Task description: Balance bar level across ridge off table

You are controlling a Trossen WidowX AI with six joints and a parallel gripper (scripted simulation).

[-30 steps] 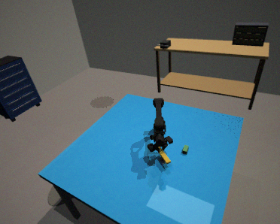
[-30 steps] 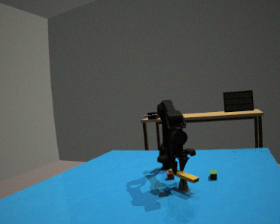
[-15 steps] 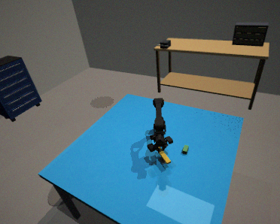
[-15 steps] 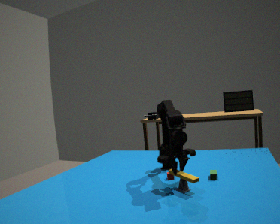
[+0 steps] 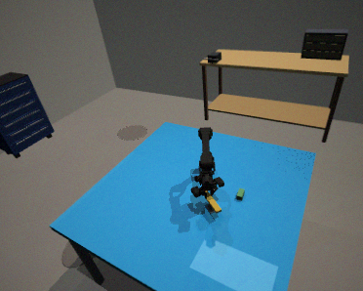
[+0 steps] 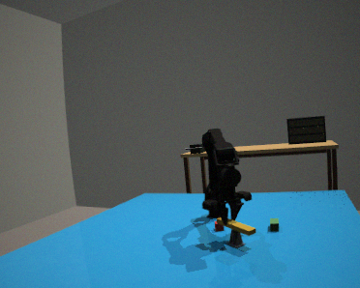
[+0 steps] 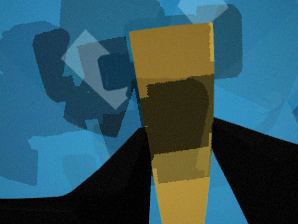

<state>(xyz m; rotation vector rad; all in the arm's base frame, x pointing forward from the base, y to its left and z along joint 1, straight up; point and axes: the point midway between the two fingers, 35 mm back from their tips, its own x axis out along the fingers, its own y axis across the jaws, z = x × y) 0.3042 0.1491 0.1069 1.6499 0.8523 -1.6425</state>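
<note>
The yellow bar is 20 mm ahead of my gripper tip and 30 mm to the left of it. From my gripper tip the other things lie so: small red block (120 mm behind, 80 mm to the right, 60 mm below); then green block (150 mm behind, 150 mm to the left, 60 mm below).
</note>
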